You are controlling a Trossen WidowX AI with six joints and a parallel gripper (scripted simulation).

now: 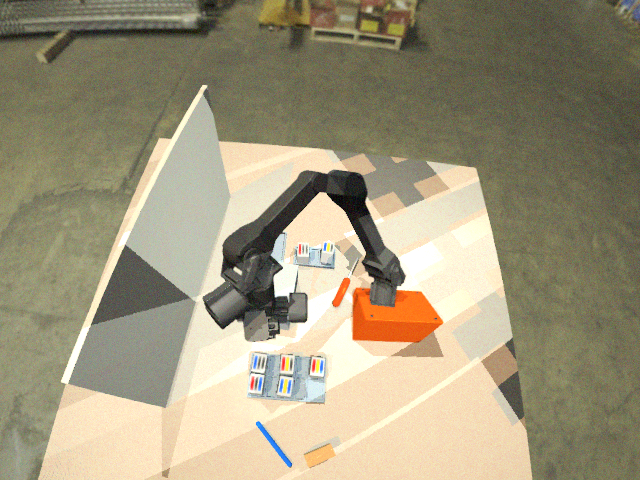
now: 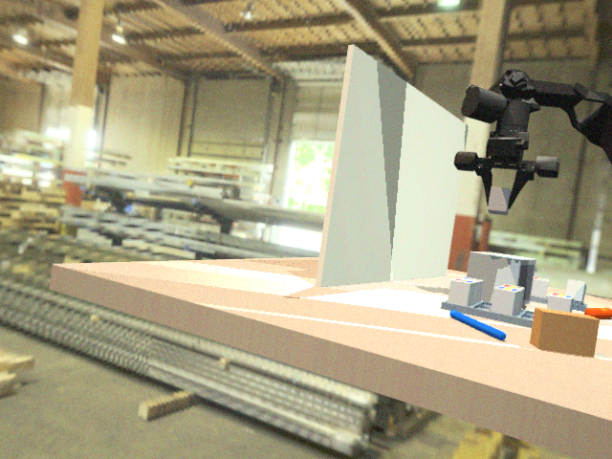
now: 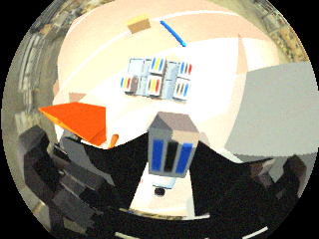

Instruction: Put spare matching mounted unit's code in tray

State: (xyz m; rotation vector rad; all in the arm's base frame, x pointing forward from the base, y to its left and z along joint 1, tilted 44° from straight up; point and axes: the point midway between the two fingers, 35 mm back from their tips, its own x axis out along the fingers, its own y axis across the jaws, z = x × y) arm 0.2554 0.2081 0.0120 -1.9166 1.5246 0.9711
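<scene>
Right now my gripper tip is 29 cm to the left of the light blue tray, 19 cm above it and 8 cm short of it. Round my gripper tip: dark spare rack (19 cm below, 8 cm to the left, 7 cm behind); tall grey panel (25 cm ahead, 11 cm to the right, 3 cm above); white mounted unit (14 cm below, 12 cm to the right, 1 cm ahead).
</scene>
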